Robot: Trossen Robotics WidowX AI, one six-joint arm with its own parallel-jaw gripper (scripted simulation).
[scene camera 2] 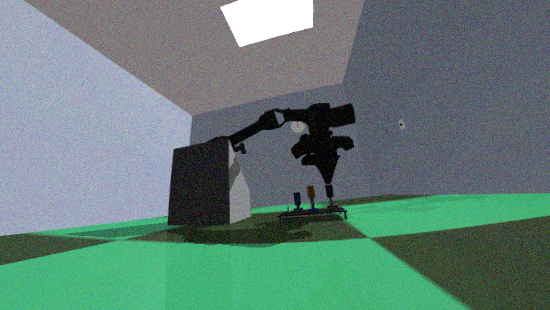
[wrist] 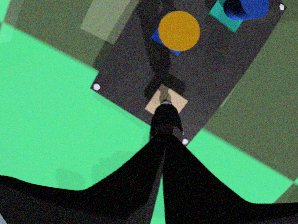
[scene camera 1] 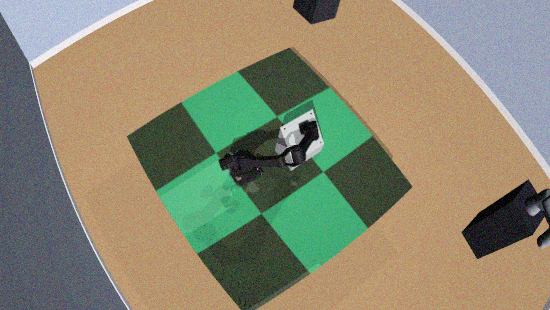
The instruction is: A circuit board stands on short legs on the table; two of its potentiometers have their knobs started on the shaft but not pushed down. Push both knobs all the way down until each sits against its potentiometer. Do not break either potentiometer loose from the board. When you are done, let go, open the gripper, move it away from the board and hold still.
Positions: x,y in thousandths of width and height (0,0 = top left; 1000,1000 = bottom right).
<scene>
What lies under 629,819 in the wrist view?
The gripper.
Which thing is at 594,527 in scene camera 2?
The gripper.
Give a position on a black knob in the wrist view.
559,538
</scene>
